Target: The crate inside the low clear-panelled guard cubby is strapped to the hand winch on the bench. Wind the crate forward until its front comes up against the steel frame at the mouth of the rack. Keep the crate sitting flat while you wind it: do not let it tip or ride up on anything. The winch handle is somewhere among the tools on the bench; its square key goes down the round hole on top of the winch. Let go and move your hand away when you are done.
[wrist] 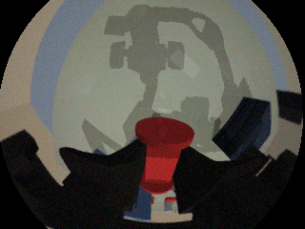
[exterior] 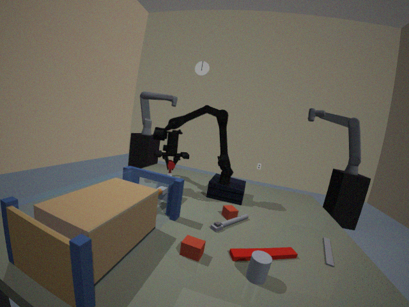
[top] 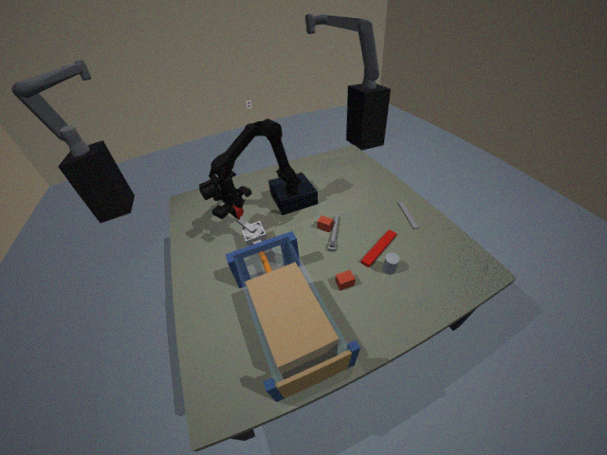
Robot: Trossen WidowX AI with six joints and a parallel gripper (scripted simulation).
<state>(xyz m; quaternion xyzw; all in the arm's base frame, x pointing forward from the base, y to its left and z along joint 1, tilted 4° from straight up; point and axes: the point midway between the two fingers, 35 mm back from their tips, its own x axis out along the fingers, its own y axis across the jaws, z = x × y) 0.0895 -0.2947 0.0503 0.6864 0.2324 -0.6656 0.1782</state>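
My gripper tip is now 40 mm short of the winch handle, 20 mm to the right of it and 10 mm above it. The rest, counted from my gripper tip: hand winch (80 mm ahead, 30 mm to the left, 80 mm below); then red knob (20 mm above); then red bar (350 mm ahead, 520 mm to the left, 110 mm below).
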